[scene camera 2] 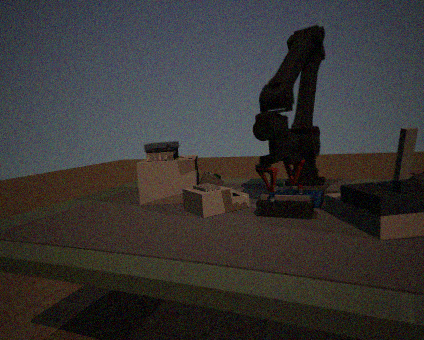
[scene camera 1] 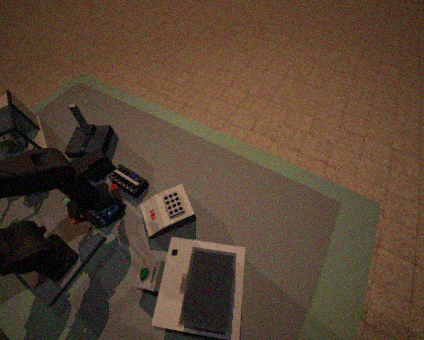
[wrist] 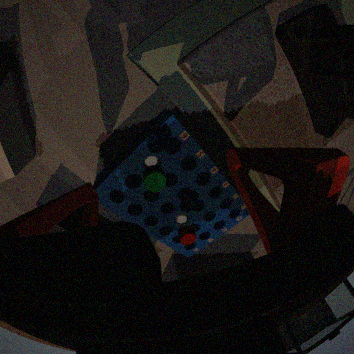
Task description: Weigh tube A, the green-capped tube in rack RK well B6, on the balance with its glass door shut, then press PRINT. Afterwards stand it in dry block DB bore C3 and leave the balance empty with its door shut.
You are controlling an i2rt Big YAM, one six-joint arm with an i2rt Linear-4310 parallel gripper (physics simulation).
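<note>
There's a balance [scene camera 1: 31, 132], and there's a dark stand with lever [scene camera 2: 381, 209], which you also get at [scene camera 1: 87, 137]. As for the gripper [scene camera 2: 282, 187], it's open with nothing in it, and you can see the gripper [scene camera 1: 105, 211] in that other scene view and the gripper [wrist: 158, 173] from the wrist as well.
</note>
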